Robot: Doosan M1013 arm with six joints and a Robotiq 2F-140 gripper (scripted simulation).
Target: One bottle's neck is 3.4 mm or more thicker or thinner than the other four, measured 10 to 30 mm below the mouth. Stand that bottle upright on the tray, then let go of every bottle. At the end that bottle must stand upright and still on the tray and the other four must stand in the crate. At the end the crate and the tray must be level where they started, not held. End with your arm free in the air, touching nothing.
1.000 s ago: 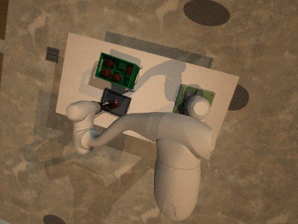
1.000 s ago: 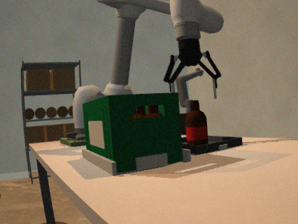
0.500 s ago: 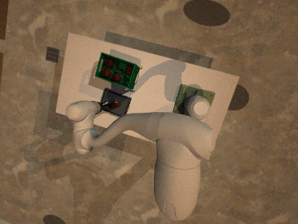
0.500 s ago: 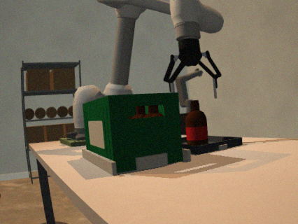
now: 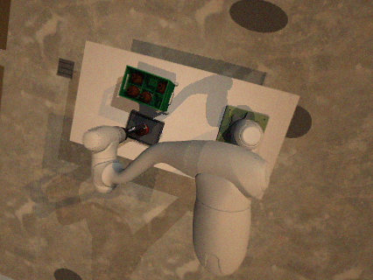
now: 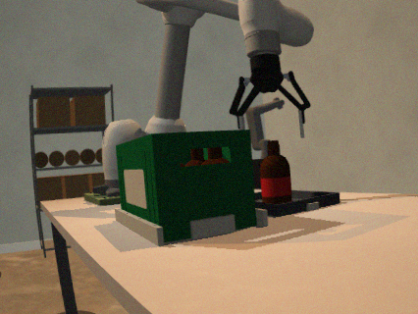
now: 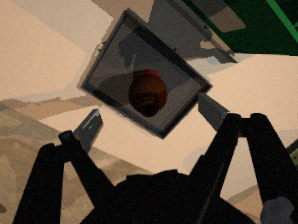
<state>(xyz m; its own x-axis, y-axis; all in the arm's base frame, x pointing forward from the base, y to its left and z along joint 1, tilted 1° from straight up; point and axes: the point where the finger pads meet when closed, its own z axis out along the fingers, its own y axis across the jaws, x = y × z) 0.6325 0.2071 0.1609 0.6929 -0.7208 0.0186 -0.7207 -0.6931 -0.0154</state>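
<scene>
Now: hand 9 cm above the brown bottle. The rest, counted from my hand: green crate: 2 cm ahead, 27 cm to the right, 9 cm below; dark tray: 16 cm below.
</scene>
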